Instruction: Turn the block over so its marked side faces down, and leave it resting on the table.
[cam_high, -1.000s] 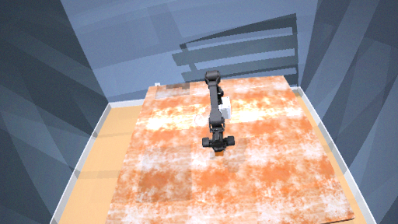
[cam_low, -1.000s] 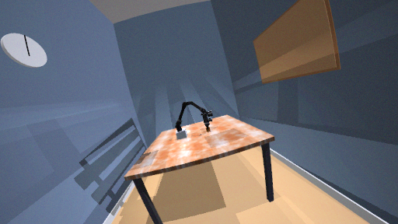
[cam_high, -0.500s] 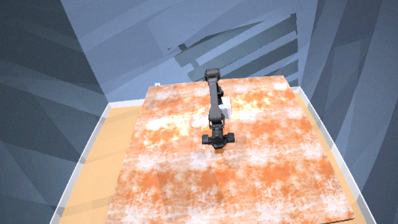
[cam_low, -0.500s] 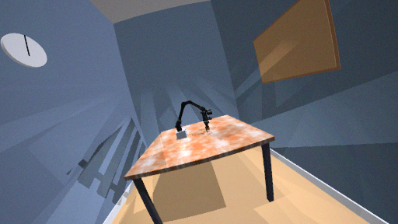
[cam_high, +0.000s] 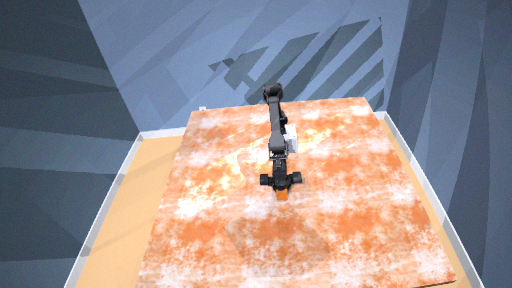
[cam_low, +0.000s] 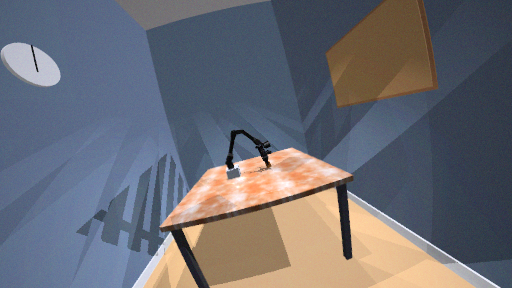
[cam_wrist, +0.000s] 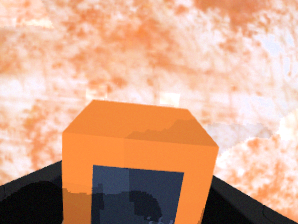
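Now: the orange block 1 cm above my gripper tip.
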